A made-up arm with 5 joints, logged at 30 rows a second.
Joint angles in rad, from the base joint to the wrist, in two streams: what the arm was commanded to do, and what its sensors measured. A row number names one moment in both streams.
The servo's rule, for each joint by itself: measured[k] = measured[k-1] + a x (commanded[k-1-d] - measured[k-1]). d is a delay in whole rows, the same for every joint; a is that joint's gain. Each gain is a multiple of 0.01, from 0.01 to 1. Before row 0 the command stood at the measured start. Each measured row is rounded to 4 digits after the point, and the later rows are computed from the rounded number. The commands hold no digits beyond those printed.
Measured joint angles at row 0: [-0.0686 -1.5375 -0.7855 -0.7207 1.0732]
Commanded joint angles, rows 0 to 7: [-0.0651 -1.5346 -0.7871 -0.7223 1.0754]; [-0.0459 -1.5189 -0.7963 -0.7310 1.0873]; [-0.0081 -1.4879 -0.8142 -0.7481 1.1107]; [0.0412 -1.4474 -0.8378 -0.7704 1.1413]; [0.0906 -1.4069 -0.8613 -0.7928 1.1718]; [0.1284 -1.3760 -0.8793 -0.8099 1.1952]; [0.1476 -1.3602 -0.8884 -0.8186 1.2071]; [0.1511 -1.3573 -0.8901 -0.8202 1.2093]
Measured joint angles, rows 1 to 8: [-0.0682 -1.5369 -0.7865 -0.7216 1.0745]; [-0.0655 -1.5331 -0.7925 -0.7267 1.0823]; [-0.0586 -1.5236 -0.8057 -0.7383 1.0996]; [-0.0466 -1.5076 -0.8253 -0.7556 1.1250]; [-0.0301 -1.4865 -0.8473 -0.7757 1.1535]; [-0.0111 -1.4633 -0.8668 -0.7942 1.1789]; [0.0079 -1.4416 -0.8800 -0.8074 1.1961]; [0.0251 -1.4239 -0.8862 -0.8143 1.2042]
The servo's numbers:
d 0
a 0.12 0.21 0.61 0.54 0.61

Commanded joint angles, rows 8 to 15: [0.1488 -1.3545 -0.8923 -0.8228 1.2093]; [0.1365 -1.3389 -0.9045 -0.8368 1.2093]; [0.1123 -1.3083 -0.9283 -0.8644 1.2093]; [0.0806 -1.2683 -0.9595 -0.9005 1.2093]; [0.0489 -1.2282 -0.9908 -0.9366 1.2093]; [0.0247 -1.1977 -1.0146 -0.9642 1.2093]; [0.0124 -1.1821 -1.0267 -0.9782 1.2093]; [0.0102 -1.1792 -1.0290 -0.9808 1.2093]
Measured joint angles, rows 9 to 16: [0.0399 -1.4093 -0.8899 -0.8189 1.2073]; [0.0515 -1.3945 -0.8988 -0.8286 1.2085]; [0.0588 -1.3764 -0.9168 -0.8479 1.2090]; [0.0614 -1.3537 -0.9428 -0.8763 1.2092]; [0.0599 -1.3273 -0.9721 -0.9089 1.2093]; [0.0557 -1.3001 -0.9980 -0.9388 1.2093]; [0.0505 -1.2753 -1.0155 -0.9601 1.2093]; [0.0457 -1.2551 -1.0237 -0.9713 1.2093]
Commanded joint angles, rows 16 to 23: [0.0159 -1.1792 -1.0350 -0.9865 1.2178]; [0.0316 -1.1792 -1.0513 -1.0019 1.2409]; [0.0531 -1.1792 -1.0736 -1.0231 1.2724]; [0.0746 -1.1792 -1.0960 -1.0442 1.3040]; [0.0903 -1.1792 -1.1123 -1.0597 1.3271]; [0.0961 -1.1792 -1.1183 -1.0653 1.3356]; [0.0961 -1.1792 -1.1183 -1.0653 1.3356]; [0.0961 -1.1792 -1.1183 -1.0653 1.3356]
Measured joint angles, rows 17 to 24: [0.0421 -1.2392 -1.0306 -0.9795 1.2145]; [0.0408 -1.2266 -1.0432 -0.9916 1.2306]; [0.0423 -1.2166 -1.0617 -1.0086 1.2561]; [0.0462 -1.2087 -1.0826 -1.0278 1.2853]; [0.0515 -1.2025 -1.1007 -1.0450 1.3108]; [0.0569 -1.1976 -1.1114 -1.0560 1.3259]; [0.0616 -1.1937 -1.1156 -1.0610 1.3318]; [0.0657 -1.1907 -1.1172 -1.0633 1.3341]
